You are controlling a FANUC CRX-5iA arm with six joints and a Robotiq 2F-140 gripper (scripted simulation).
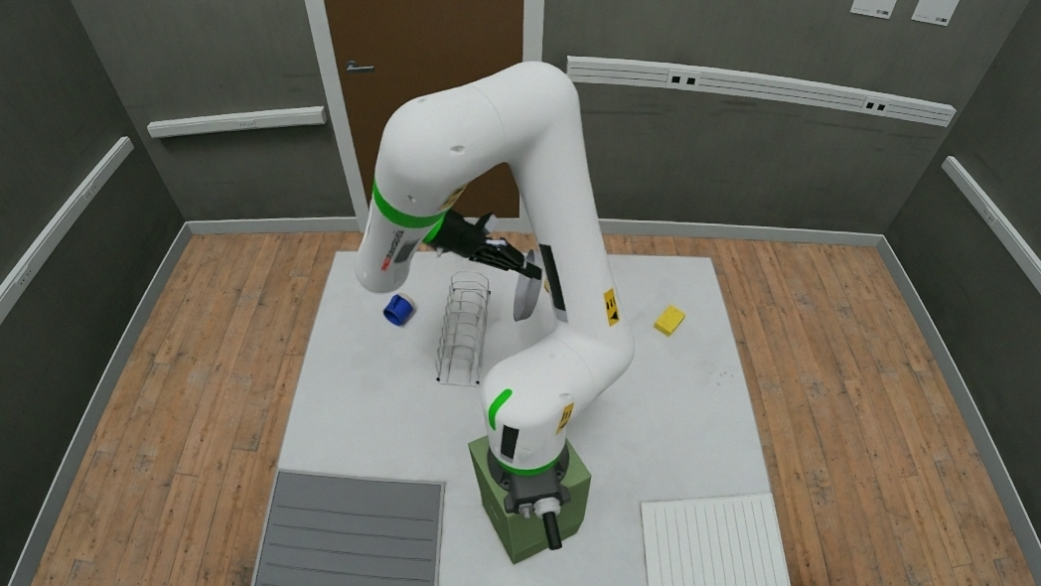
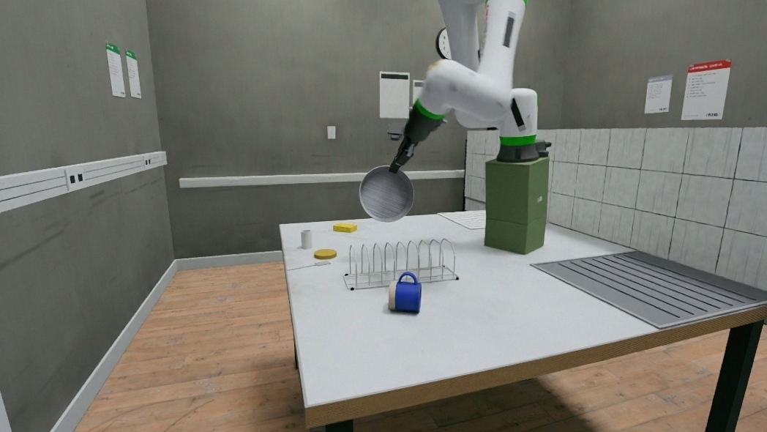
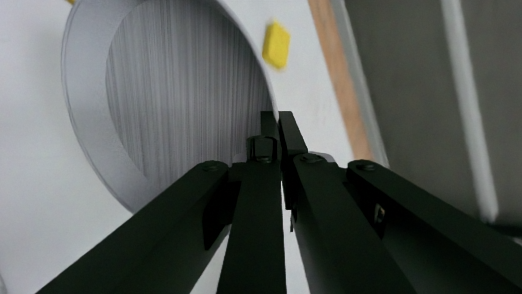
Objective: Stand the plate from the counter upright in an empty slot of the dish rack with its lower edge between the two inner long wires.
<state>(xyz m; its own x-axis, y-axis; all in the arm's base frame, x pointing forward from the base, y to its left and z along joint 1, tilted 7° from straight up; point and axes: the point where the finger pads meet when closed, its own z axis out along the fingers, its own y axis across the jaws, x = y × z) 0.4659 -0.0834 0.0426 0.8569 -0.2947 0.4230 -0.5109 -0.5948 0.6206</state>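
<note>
Right now the grey plate is 100 mm below my hand, 30 mm ahead of it and 10 mm to the right of it. The rest, counted from my hand: yellow disc 320 mm below, 210 mm ahead, 140 mm to the right; then white cup 310 mm below, 270 mm to the right, 240 mm ahead; then grey ribbed mat 580 mm behind, 530 mm to the left, 330 mm below.
</note>
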